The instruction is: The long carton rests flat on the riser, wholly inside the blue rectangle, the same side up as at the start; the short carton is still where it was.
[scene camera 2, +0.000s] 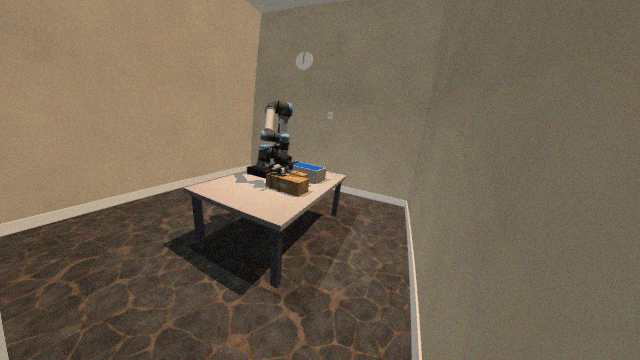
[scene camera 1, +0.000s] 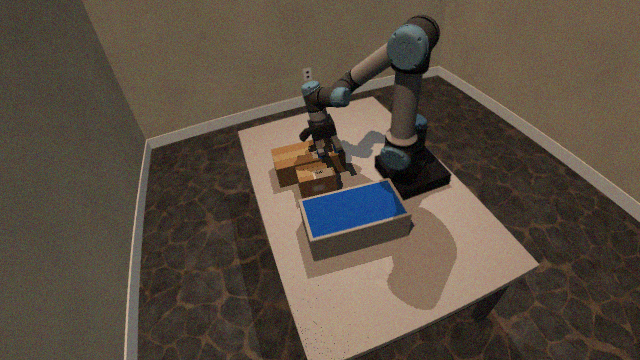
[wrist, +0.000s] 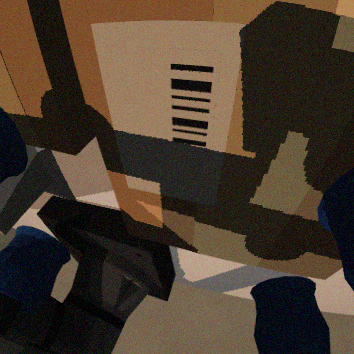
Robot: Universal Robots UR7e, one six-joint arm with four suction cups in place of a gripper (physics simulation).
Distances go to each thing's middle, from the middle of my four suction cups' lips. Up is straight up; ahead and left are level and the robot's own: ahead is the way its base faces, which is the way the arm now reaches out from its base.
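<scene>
The riser [scene camera 1: 354, 218] is 20 mm behind my suction cup, 370 mm to the left of it and 80 mm below it. There's a short carton [scene camera 1: 317, 178] as well, 80 mm ahead of my suction cup, 120 mm to the left of it and 90 mm below it. And the long carton [scene camera 1: 286, 158] is 30 mm to the right of my suction cup, 90 mm ahead of it and 90 mm below it.
</scene>
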